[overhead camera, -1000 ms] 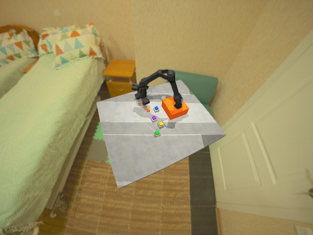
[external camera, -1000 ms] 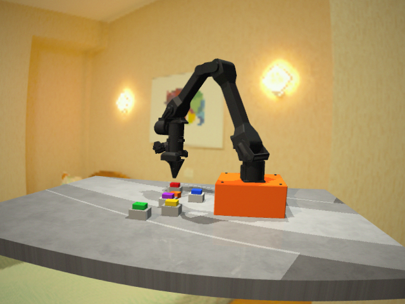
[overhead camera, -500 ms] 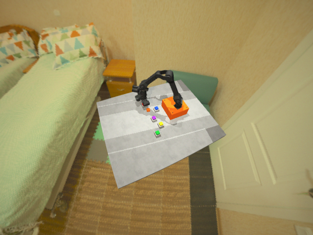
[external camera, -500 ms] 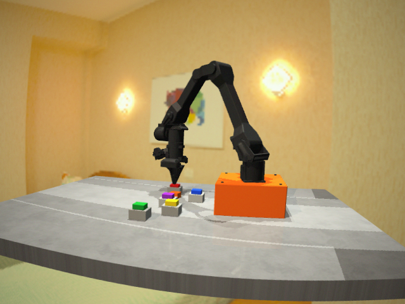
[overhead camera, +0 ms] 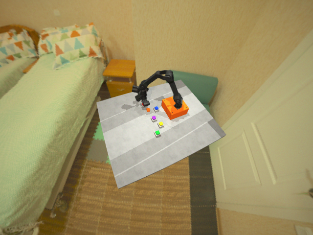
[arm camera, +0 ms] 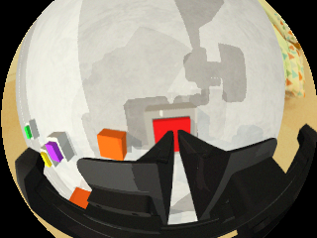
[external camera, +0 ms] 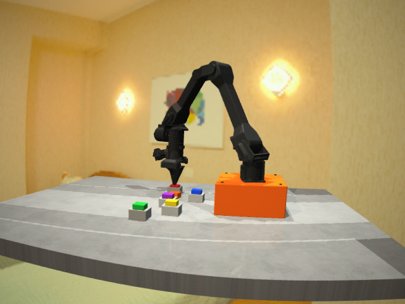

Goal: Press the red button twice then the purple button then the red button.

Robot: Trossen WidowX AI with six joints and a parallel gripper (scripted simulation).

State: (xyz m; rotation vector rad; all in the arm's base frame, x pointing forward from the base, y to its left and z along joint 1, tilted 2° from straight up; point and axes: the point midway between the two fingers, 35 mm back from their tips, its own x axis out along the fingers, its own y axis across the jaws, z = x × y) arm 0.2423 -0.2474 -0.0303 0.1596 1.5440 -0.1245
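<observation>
My gripper tip is now 1 cm above the red button. The rest, counted from my gripper tip: purple button (20 cm to the left, 1 cm ahead); then orange block (8 cm to the left, 2 cm below, 1 cm behind); then blue button (12 cm to the left, 8 cm behind).
</observation>
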